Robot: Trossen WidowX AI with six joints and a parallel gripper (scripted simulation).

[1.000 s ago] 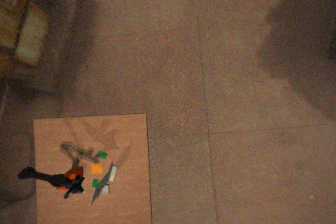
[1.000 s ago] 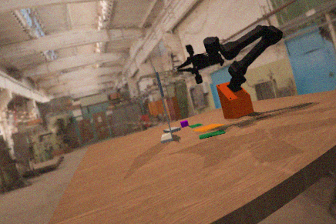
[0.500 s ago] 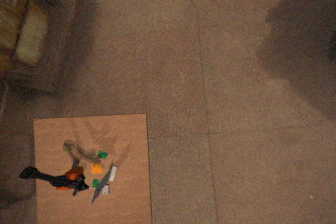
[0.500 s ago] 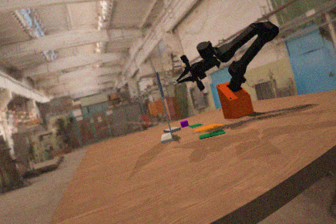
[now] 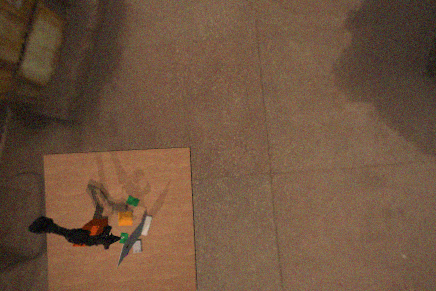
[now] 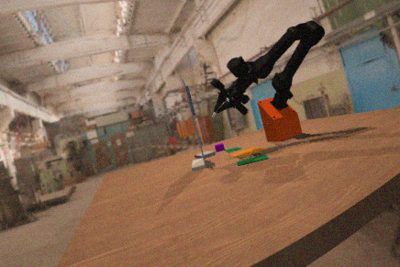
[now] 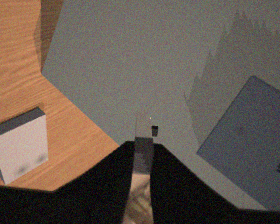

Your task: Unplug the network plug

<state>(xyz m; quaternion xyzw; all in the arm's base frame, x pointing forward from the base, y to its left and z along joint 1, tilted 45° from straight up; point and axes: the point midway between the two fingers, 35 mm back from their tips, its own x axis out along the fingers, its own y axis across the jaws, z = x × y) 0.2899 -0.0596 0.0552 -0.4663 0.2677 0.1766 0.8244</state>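
Now: gripper tip 190 mm above the orange marked square, 80 mm past it and 50 mm to the right of it. From my gripper tip the other things lie so: grey network plug: 10 mm ahead; then purple block: 240 mm to the right, 170 mm below, 90 mm behind; then thin upright panel: 100 mm ahead, 30 mm below, 20 mm to the right.
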